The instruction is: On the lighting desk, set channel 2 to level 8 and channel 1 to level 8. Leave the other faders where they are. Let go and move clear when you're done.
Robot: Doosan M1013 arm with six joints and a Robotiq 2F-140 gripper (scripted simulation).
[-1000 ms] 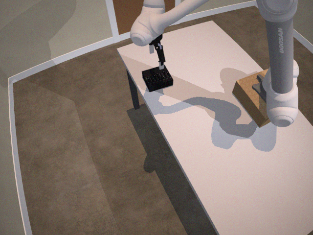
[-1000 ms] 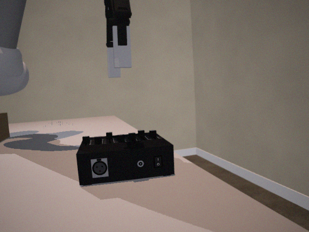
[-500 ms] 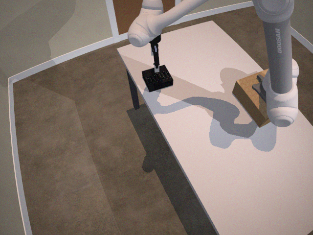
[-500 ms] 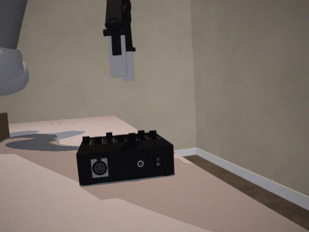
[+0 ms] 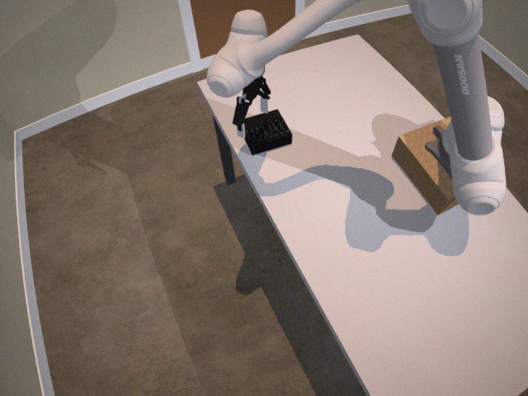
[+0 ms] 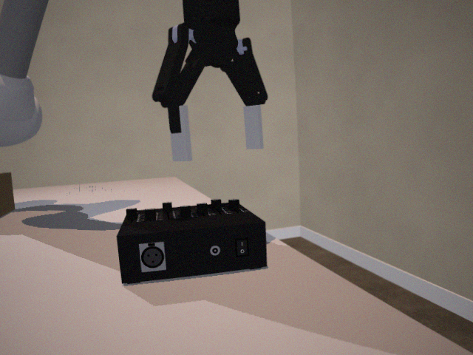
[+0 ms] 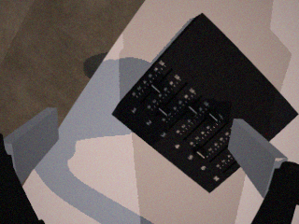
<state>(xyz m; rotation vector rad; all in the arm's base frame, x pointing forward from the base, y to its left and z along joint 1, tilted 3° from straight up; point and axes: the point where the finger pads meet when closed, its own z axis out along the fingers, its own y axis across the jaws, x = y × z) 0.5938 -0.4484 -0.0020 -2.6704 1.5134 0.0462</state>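
Now: hand 7 cm above the channel 1 fader cap, 2 cm to the left of it and 1 cm short of it. From my hand the other things lie so: channel 5 fader cap: 8 cm behind, 7 cm below, 1 cm to the left; channel 2 fader cap: 7 cm below, 1 cm behind.
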